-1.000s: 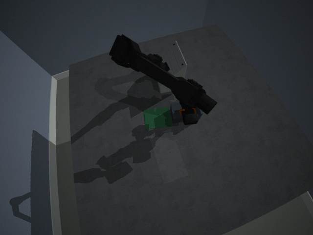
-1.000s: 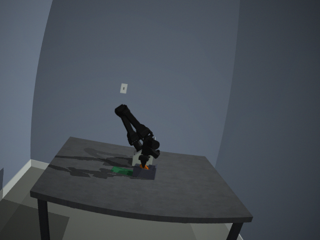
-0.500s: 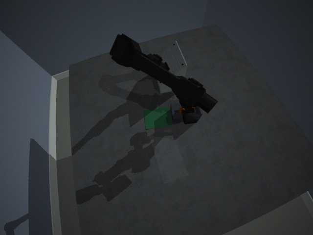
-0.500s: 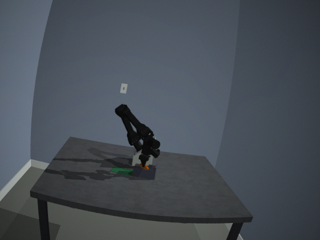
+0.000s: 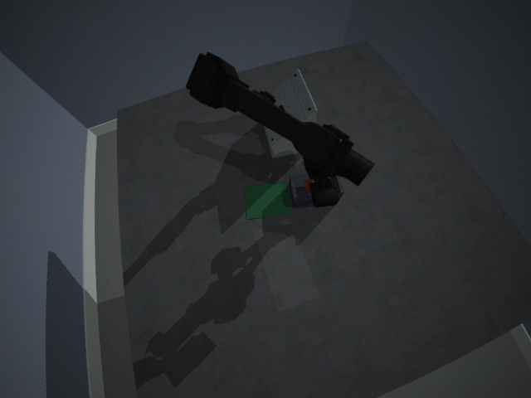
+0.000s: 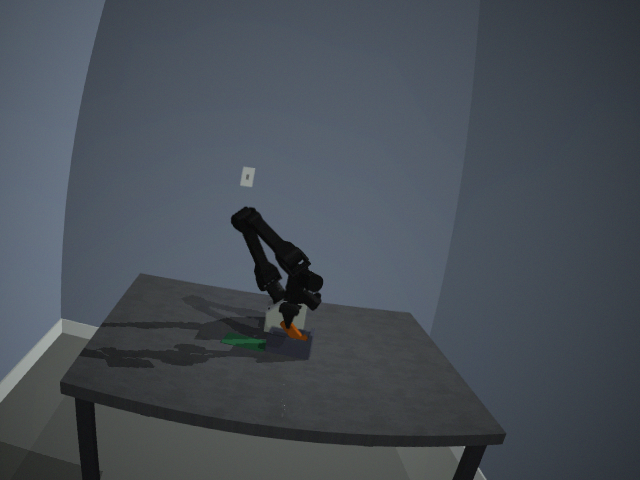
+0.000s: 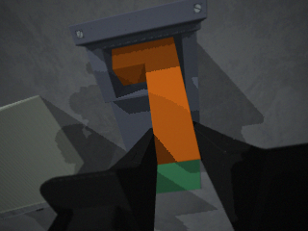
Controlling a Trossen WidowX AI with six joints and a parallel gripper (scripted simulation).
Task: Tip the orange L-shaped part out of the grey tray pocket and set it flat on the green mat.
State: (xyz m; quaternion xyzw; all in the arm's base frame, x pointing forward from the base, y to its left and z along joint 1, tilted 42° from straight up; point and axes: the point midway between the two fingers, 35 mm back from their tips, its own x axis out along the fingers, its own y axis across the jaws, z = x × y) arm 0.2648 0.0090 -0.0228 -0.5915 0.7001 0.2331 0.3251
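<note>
My gripper tip is 140 mm to the left of the green mat, 110 mm above it and 40 mm past it. Round my gripper tip: orange L-shaped part 40 mm to the left, 30 mm below, 10 mm behind.
</note>
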